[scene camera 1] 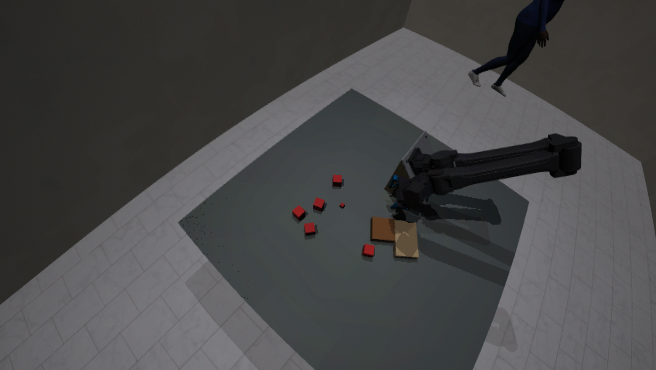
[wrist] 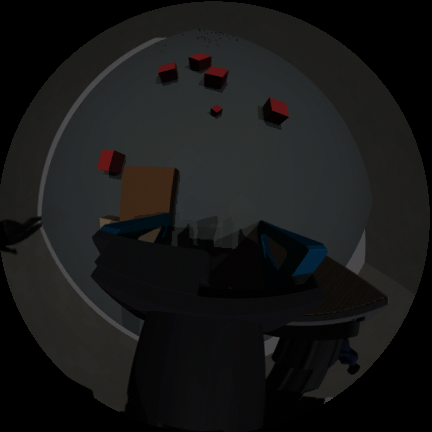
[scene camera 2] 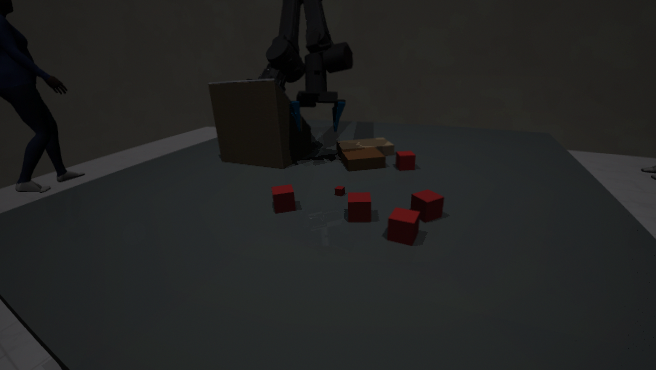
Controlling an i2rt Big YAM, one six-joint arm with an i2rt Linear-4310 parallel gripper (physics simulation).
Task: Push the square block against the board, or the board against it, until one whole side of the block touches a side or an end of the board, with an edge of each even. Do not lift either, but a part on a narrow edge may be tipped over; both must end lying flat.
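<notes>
The square block is orange-brown and lies flat. The tan board lies flat beside it, partly hidden by the gripper in the wrist view. In scene camera 1, one side of the block appears to touch the board's long side. Their edges at the gripper end look nearly even; a small step cannot be ruled out. My gripper is open and empty, with blue fingers pointing down above the mat, beyond the block's edge on the box side.
A tall brown box with a slanted side stands close beside the gripper, by the arm's base. A red cube lies near the block and board. Several other red cubes and a tiny one lie farther off.
</notes>
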